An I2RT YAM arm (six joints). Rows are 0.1 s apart.
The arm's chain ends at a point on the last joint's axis. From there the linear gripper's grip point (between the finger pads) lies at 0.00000 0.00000 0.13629 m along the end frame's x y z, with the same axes.
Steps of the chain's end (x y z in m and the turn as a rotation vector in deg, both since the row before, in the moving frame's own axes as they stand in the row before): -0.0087 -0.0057 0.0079 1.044 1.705 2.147; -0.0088 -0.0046 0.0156 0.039 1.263 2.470; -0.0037 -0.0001 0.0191 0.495 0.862 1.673; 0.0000 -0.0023 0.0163 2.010 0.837 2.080; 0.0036 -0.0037 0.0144 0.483 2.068 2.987; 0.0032 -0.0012 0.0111 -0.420 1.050 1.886
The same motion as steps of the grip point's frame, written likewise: -0.0046 -0.0081 0.0078 1.044 1.705 2.147; -0.0058 -0.0046 0.0156 0.039 1.263 2.470; -0.0016 -0.0012 0.0191 0.495 0.862 1.673; 0.0021 -0.0070 0.0162 2.010 0.837 2.080; 0.0085 -0.0047 0.0143 0.483 2.068 2.987; 0.0057 -0.0002 0.0111 -0.420 1.050 1.886
